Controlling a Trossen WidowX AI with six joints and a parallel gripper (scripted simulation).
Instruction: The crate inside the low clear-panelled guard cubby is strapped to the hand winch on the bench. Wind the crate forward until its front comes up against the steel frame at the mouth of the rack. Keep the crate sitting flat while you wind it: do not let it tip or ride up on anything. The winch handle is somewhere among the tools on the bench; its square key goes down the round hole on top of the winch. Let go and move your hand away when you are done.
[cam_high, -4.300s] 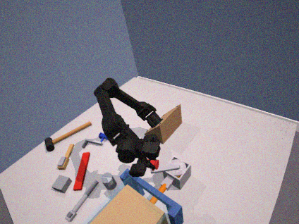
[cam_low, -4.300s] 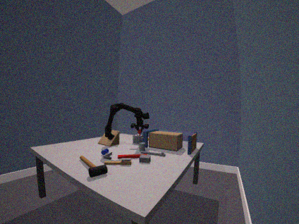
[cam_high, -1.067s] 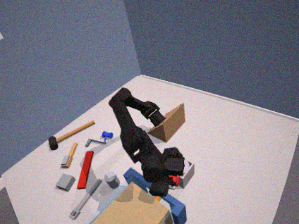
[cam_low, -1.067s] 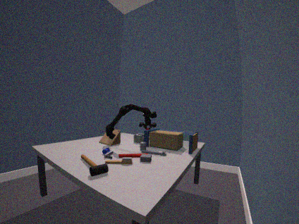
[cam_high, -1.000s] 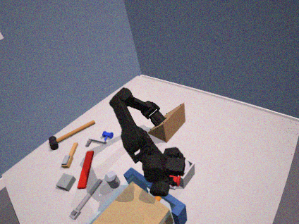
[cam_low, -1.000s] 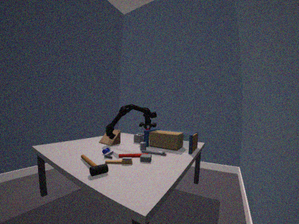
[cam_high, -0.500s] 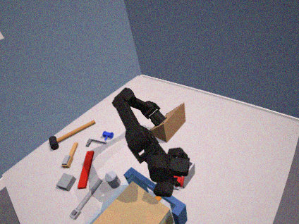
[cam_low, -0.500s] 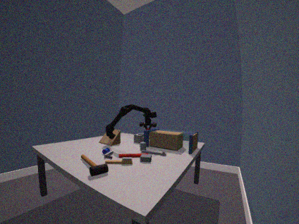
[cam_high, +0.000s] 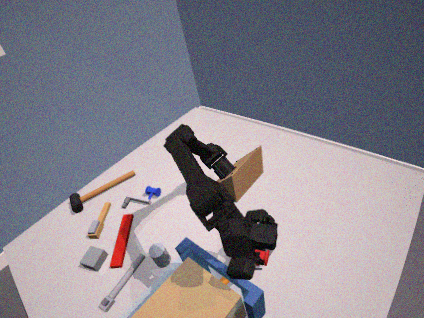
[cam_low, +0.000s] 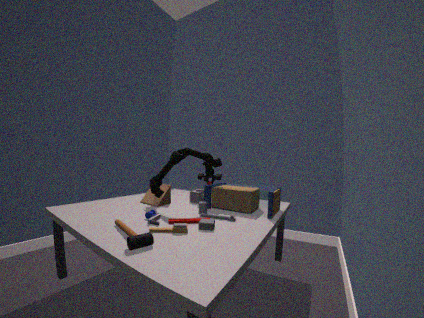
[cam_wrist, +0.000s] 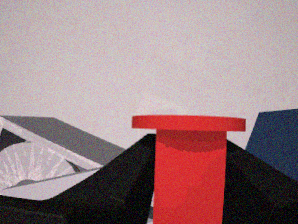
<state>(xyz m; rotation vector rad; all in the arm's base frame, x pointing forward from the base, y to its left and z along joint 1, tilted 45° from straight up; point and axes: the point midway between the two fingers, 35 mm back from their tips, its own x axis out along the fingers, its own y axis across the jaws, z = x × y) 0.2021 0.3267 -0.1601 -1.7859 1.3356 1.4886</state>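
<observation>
The winch handle is 40 mm to the right of my gripper tip, 30 mm below it and 20 mm behind it. Round my gripper tip: red knob: 20 mm to the right, 10 mm ahead; grey winch: 100 mm to the right, 100 mm below, 80 mm behind; blue steel frame: 100 mm ahead, 70 mm to the right, 30 mm below.
</observation>
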